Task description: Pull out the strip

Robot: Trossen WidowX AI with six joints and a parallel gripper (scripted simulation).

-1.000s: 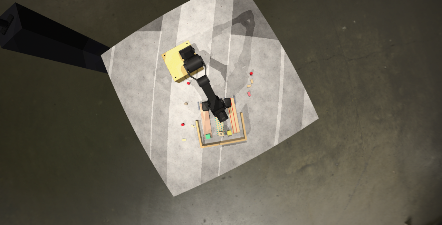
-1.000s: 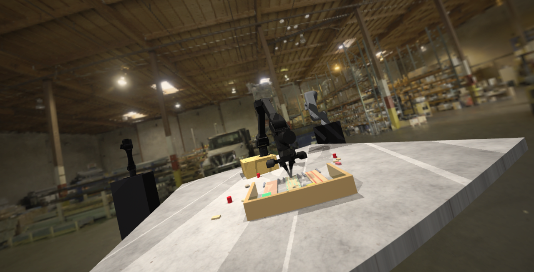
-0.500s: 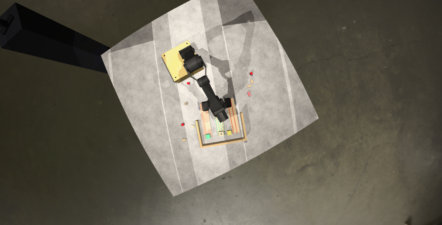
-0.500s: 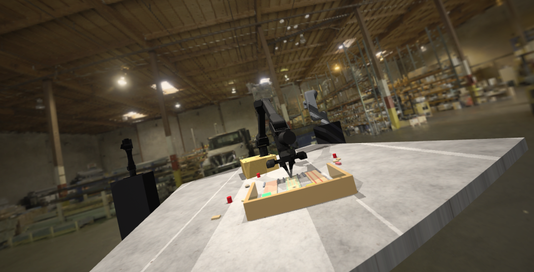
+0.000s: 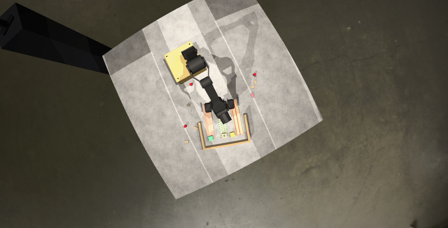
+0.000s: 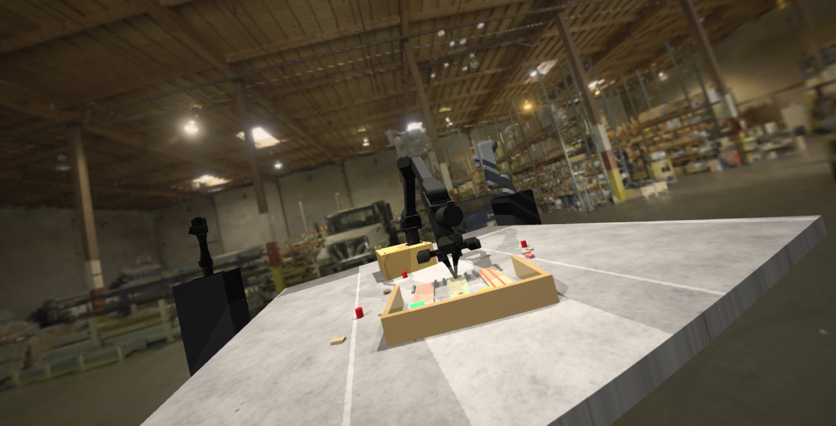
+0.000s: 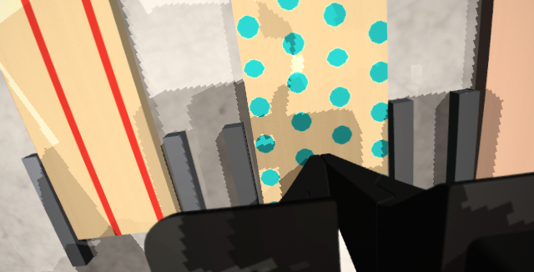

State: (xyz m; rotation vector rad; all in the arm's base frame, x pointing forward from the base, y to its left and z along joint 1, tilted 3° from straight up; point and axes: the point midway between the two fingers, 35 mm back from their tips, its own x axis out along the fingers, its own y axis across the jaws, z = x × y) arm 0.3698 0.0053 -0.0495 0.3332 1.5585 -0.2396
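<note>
Right now my gripper tip is 19 cm short of the labelled cube, 7 cm to the left of it and 1 cm below it. The rest, counted from my gripper tip: wood chip 26 cm to the left.
</note>
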